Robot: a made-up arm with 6 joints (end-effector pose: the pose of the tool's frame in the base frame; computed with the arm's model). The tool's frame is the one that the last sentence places.
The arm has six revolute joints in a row. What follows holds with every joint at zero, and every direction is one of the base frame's.
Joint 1 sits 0.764 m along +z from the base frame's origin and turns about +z.
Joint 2 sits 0.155 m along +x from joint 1 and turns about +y.
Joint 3 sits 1.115 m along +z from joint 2 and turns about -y.
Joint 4 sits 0.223 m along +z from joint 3 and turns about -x.
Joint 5 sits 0.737 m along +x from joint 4 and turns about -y.
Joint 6 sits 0.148 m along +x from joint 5 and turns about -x.
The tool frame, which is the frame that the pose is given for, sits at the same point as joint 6; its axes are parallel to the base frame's.
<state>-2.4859 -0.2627 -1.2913 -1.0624 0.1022 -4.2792</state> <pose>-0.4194 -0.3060 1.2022 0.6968 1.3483 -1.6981</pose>
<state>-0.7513 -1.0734 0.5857 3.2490 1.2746 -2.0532</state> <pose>-0.7234 0.6549 2.0659 -1.1613 0.1363 -0.9731</pose>
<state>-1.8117 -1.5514 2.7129 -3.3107 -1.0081 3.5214</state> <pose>0.2184 0.9772 -0.0998 0.6829 1.0192 -1.5944</pose>
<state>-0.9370 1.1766 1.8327 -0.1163 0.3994 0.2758</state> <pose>1.0047 -1.3783 1.9470 -0.6142 -0.9153 -0.9744</pose>
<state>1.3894 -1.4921 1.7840 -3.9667 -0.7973 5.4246</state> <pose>-0.2392 -1.7351 0.4468 2.0038 -0.6582 -1.2634</pose>
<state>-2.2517 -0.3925 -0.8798 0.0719 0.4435 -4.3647</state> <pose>-0.3942 -0.4939 1.6395 -0.9767 2.0443 -1.3065</pose>
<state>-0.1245 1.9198 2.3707 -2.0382 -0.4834 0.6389</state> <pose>1.8665 -0.1717 0.9896 1.1968 -0.3199 0.6979</pose>
